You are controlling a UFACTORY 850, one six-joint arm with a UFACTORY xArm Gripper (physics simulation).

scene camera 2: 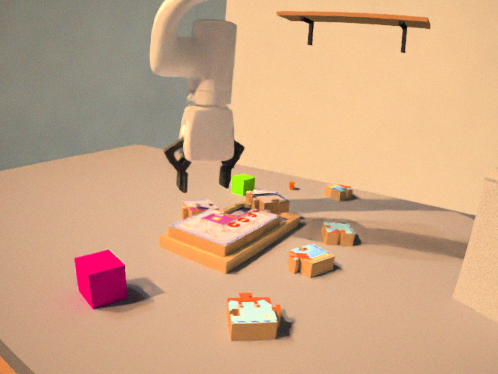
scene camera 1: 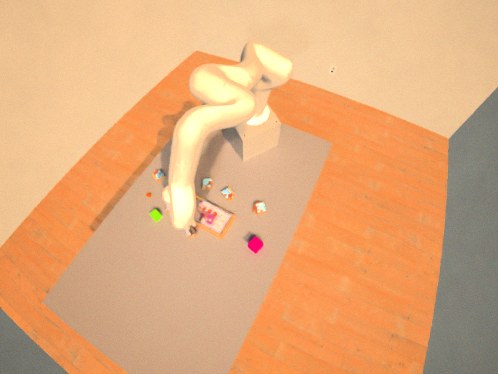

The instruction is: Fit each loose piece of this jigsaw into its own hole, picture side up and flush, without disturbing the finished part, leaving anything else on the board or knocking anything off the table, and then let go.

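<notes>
The jigsaw board point(scene camera 1: 215, 233) point(scene camera 2: 197, 256) holds the finished part point(scene camera 1: 221, 218) point(scene camera 2: 225, 229), pale with pink and red print. A dark notch shows at its far end in the scene camera 2 view. Loose light-blue pieces lie picture up: one point(scene camera 1: 259, 207) point(scene camera 2: 252, 317) nearest scene camera 2, one point(scene camera 1: 227, 192) point(scene camera 2: 311, 260) beside the board, one point(scene camera 1: 207, 183) point(scene camera 2: 338, 233) beyond it and one point(scene camera 1: 158, 174) point(scene camera 2: 339, 192) farthest. Two pale pieces stand behind the board, one point(scene camera 2: 199, 206) left, one point(scene camera 2: 270, 201) right. My gripper point(scene camera 2: 204, 186) is open and empty above the board's far end; the arm hides it from above.
A magenta cube point(scene camera 1: 255, 244) point(scene camera 2: 101, 279) stands off the board's near end. A green cube point(scene camera 1: 156, 215) point(scene camera 2: 243, 184) and a small orange object point(scene camera 1: 149, 194) point(scene camera 2: 292, 185) are beyond its far end. The robot's pedestal point(scene camera 1: 260, 141) point(scene camera 2: 481, 240) stands at the side. A wall shelf point(scene camera 2: 350, 18) is high behind.
</notes>
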